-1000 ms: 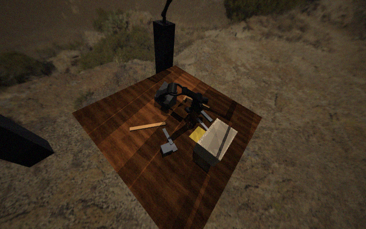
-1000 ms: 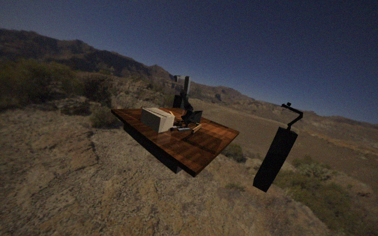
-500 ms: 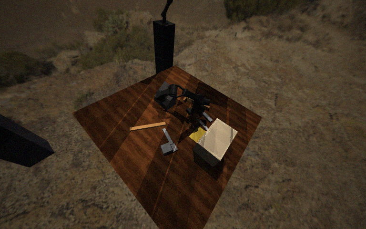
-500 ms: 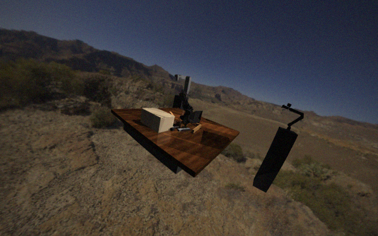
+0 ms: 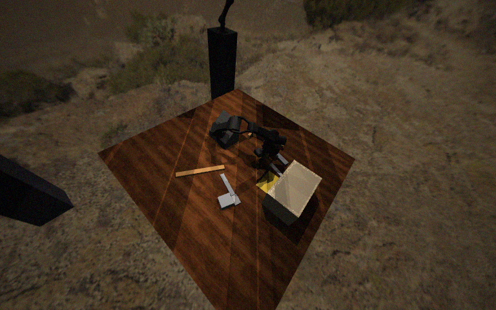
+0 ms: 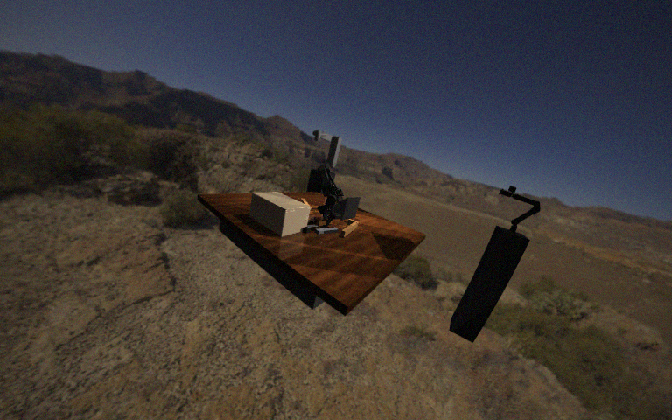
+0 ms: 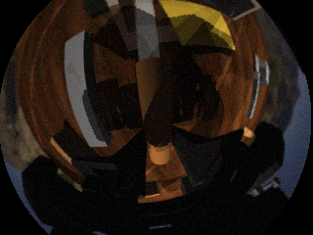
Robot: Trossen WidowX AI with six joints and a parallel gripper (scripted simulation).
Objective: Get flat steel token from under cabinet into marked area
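The grey bar lies 8 cm ahead of my gripper tip and 8 cm to the left of it. Also, from my gripper tip: steel token 29 cm ahead, 11 cm to the right, 1 cm below; then grey block 4 cm ahead, 43 cm to the right, 1 cm above; then grey scraper 2 cm ahead, 37 cm to the right.
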